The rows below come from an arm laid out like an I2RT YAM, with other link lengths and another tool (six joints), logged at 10 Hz.
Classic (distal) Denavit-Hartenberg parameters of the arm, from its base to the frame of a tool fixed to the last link. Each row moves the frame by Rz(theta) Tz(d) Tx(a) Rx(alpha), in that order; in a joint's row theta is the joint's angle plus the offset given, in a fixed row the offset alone. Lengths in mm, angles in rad.
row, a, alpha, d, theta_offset
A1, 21.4, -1.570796, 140.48, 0
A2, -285.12, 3.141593, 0, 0
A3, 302.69, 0, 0, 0.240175
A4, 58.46, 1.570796, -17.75, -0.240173
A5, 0, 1.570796, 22.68, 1.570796
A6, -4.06, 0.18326, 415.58, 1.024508
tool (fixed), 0, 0, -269.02, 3.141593
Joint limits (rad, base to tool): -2.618..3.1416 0..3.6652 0..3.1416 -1.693..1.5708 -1.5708..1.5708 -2.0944..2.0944
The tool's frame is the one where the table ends.
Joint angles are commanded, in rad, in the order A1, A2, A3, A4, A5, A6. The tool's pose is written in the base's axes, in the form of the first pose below.
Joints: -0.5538 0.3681 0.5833 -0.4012 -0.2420 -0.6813
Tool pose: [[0.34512 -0.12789 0.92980 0.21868], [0.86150 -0.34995 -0.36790 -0.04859], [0.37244 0.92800 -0.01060 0.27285], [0 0 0 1]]
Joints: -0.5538 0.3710 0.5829 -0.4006 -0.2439 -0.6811
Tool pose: [[0.34431 -0.12534 0.93045 0.21912], [0.86142 -0.35196 -0.36617 -0.04854], [0.37338 0.92759 -0.01321 0.27225], [0 0 0 1]]
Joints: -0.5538 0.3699 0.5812 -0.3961 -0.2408 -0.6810
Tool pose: [[0.34581 -0.12924 0.92936 0.21935], [0.86127 -0.34930 -0.36905 -0.04919], [0.37232 0.92806 -0.00948 0.27249], [0 0 0 1]]
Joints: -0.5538 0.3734 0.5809 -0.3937 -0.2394 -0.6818
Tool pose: [[0.34746 -0.12822 0.92889 0.21991], [0.86093 -0.34892 -0.37020 -0.04981], [0.37158 0.92834 -0.01085 0.27209], [0 0 0 1]]
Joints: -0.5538 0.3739 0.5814 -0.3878 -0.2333 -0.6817
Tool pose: [[0.35098 -0.13445 0.92668 0.22029], [0.86030 -0.34446 -0.37581 -0.05106], [0.36973 0.92912 -0.00523 0.27325], [0 0 0 1]]
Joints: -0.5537 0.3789 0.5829 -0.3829 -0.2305 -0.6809
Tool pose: [[0.35295 -0.13650 0.92563 0.22119], [0.85947 -0.34370 -0.37840 -0.05202], [0.36979 0.92911 -0.00399 0.27387], [0 0 0 1]]
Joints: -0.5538 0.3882 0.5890 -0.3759 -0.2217 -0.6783
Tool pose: [[0.35965 -0.14266 0.92212 0.22249], [0.85652 -0.34159 -0.38691 -0.05419], [0.37018 0.92896 -0.00066 0.27614], [0 0 0 1]]
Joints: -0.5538 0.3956 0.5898 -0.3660 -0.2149 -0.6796
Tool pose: [[0.36455 -0.14650 0.91959 0.22394], [0.85562 -0.33698 -0.39287 -0.05630], [0.36744 0.93004 0.00251 0.27681], [0 0 0 1]]
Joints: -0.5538 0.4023 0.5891 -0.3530 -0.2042 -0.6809
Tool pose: [[0.37214 -0.15310 0.91546 0.22548], [0.85390 -0.33014 -0.40233 -0.05912], [0.36383 0.93143 0.00788 0.27746], [0 0 0 1]]
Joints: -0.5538 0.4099 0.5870 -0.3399 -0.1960 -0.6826
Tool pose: [[0.37823 -0.15716 0.91227 0.22721], [0.85260 -0.32473 -0.40943 -0.06167], [0.36059 0.93266 0.01117 0.27731], [0 0 0 1]]
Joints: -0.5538 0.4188 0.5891 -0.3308 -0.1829 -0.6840
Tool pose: [[0.38891 -0.16158 0.90699 0.22849], [0.84926 -0.31870 -0.42093 -0.06476], [0.35707 0.93398 0.01328 0.27805], [0 0 0 1]]
